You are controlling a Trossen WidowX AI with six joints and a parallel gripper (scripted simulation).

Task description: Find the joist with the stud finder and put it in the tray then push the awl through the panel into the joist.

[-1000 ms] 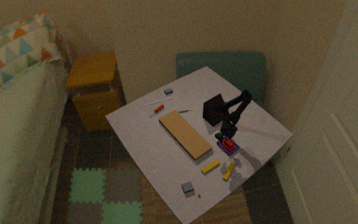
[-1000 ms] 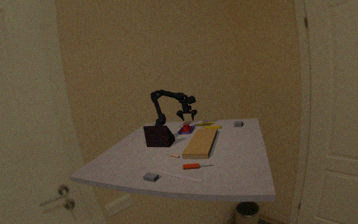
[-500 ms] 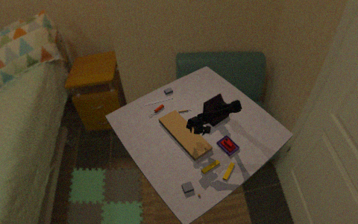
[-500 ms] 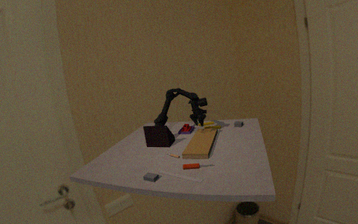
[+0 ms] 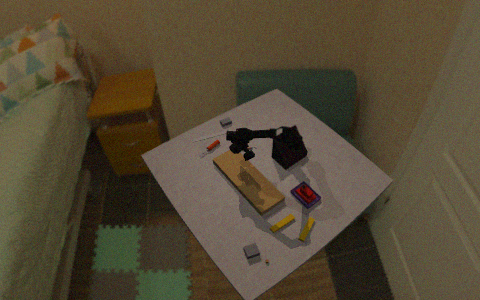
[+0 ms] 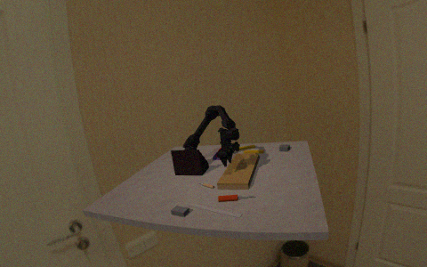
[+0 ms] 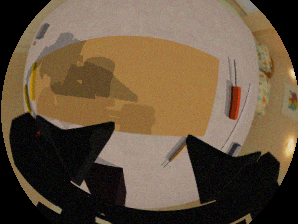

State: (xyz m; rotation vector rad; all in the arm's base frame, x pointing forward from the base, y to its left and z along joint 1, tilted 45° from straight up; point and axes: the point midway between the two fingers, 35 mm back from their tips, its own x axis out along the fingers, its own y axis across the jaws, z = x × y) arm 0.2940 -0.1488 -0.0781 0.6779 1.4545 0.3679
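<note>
Right now the awl is 140 mm behind my gripper tip, 70 mm to the right of it and 90 mm below it. Round my gripper tip: orange-handled tool: 90 mm ahead, 260 mm to the right, 90 mm below; then red stud finder: 110 mm behind, 440 mm to the left, 50 mm below; then thin white strip: 30 mm behind, 360 mm to the right, 100 mm below.
</note>
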